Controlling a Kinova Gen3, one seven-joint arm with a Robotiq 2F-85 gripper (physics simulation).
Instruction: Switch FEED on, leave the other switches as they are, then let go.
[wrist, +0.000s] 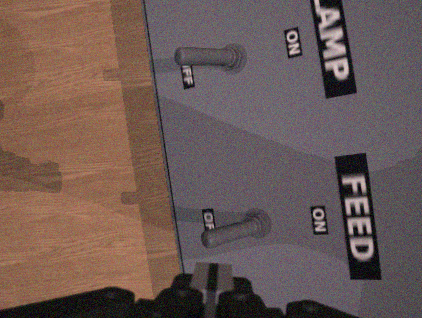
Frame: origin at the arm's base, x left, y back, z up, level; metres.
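Seen in the pictures: gripper, between the fingertips: (212, 288).
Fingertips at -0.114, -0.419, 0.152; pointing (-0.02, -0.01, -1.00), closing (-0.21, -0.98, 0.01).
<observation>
A point is followed by its place in that frame, as x, y, z.
The FEED switch (234, 233) {-0.117, -0.431, 0.034} is a grey toggle lever on the grey panel (240, 175) {-0.082, -0.441, 0.006}. Its lever points to the left, toward its partly covered OFF label (208, 219) {-0.112, -0.413, -0.010}; its ON label (319, 220) {-0.118, -0.488, 0.032} is on the other side, beside the FEED plate (358, 216) {-0.117, -0.511, 0.045}. My gripper (212, 288) {-0.114, -0.419, 0.152} is shut and empty at the bottom of the wrist view, just below the tip of the FEED lever in the picture. Whether it touches the lever cannot be told, but a gap shows between them.
The LAMP switch (207, 56) {0.001, -0.430, 0.035} is above in the view, its lever also toward OFF. The LAMP plate (334, 47) {-0.007, -0.512, 0.045} and its ON label (293, 42) {0.003, -0.489, 0.032} are to its right. The panel's edge (162, 145) {-0.050, -0.384, -0.027} runs beside the wooden table top (65, 125) {-0.015, -0.285, -0.087}, which carries shadows.
</observation>
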